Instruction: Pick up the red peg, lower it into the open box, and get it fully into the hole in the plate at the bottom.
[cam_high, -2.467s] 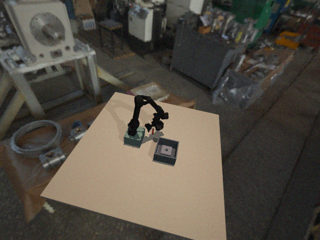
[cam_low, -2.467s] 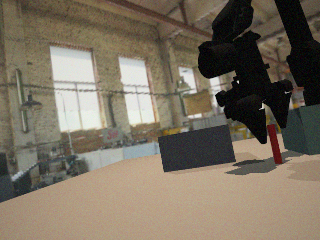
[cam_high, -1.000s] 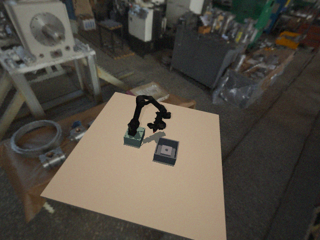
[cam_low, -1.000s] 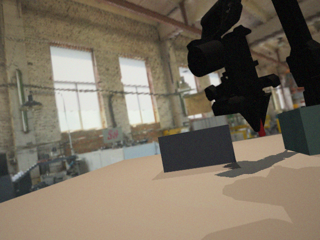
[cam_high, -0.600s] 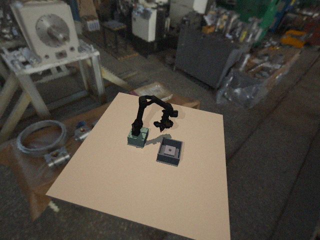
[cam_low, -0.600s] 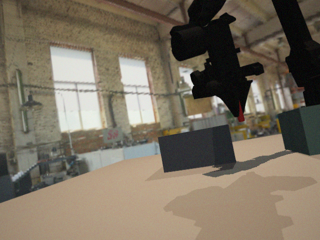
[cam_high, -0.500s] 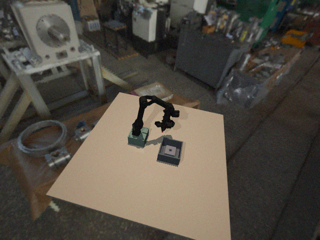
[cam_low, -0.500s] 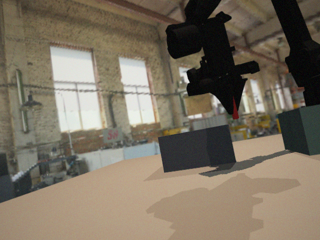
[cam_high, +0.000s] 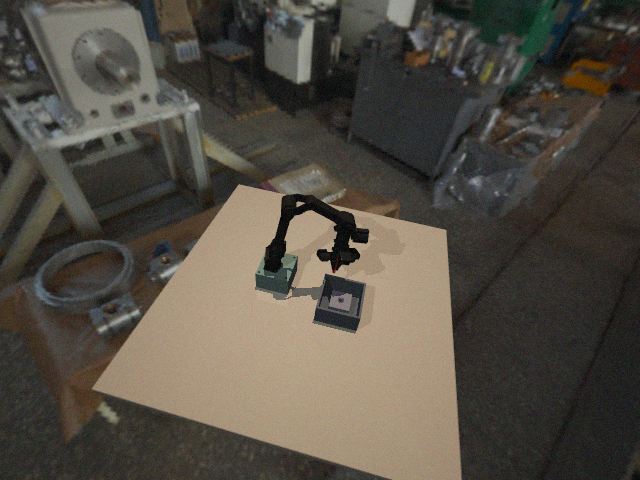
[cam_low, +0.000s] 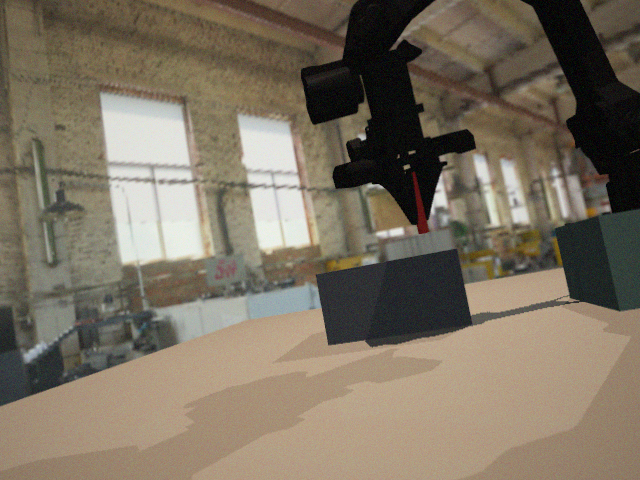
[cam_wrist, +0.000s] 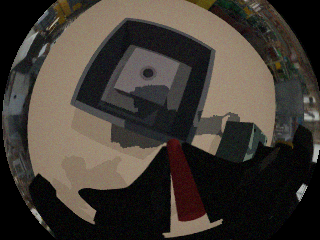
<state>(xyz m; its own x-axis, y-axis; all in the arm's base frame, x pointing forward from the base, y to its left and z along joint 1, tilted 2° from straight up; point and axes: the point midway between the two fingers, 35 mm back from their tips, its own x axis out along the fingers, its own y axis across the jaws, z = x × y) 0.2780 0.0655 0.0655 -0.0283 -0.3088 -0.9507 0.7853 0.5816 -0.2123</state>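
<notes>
The grey plate lies 6 cm ahead of my gripper tip, 8 cm to the right of it and 9 cm below it. Also, from my gripper tip: dark box 6 cm ahead, 8 cm to the right, 11 cm below; then red peg 1 cm to the left, 2 cm above.
</notes>
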